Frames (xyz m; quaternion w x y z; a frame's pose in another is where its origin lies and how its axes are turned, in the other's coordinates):
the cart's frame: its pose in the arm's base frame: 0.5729 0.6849 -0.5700 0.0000 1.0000 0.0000 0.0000
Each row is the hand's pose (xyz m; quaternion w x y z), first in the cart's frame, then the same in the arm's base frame.
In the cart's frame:
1: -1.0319 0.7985 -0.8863 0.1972 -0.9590 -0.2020 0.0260
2: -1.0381 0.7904 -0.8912 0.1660 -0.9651 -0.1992 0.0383
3: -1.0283 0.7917 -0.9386 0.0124 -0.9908 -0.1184 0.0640
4: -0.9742 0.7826 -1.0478 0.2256 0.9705 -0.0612 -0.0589
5: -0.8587 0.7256 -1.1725 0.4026 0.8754 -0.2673 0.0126
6: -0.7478 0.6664 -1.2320 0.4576 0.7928 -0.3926 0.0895
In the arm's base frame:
1: -0.4590 -0.1136 0.3163 0.9590 0.1972 -0.0260 -0.2020
2: -0.4652 -0.1055 0.3212 0.9650 0.1660 -0.0383 -0.1992
3: -0.4554 -0.1068 0.3686 0.9908 0.0124 -0.0640 -0.1184
4: -0.4013 -0.0977 0.4778 0.9705 -0.2256 -0.0589 0.0612
5: -0.2858 -0.0407 0.6025 0.8754 -0.4026 0.0126 0.2673
6: -0.1749 0.0185 0.6620 0.7928 -0.4576 0.0895 0.3926

